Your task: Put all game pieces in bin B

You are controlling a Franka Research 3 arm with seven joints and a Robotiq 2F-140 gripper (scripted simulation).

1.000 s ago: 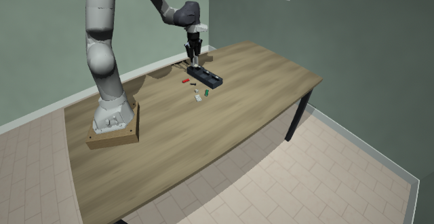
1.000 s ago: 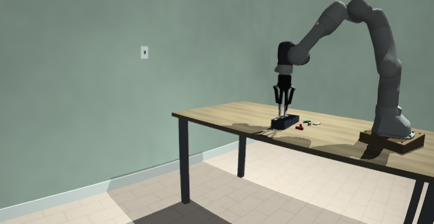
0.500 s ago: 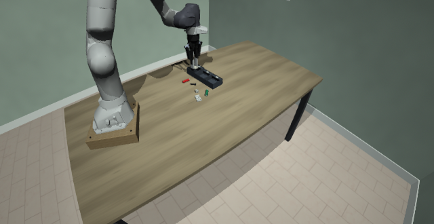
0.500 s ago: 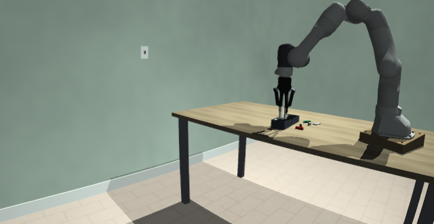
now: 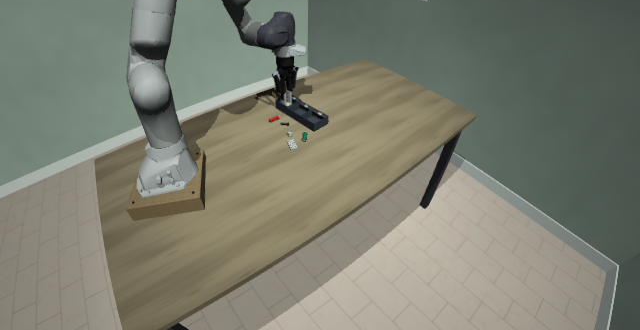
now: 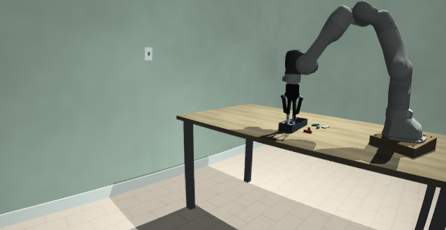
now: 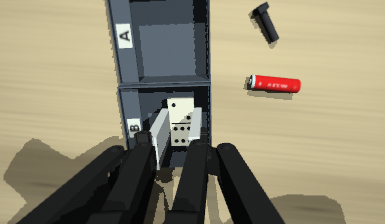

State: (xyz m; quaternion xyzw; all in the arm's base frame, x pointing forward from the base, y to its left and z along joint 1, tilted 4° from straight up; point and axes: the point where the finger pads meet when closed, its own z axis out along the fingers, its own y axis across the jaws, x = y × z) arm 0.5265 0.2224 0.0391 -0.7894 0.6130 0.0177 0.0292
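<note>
Now: hand 240 mm to the left of the white domino, 100 mm past it and 60 mm above it. From my hand the other things lie so: red cylinder 80 mm behind, 50 mm to the right, 50 mm below; then dark bin 80 mm to the right, 40 mm below, 30 mm ahead; then black bolt 110 mm to the right, 60 mm below, 60 mm behind.
</note>
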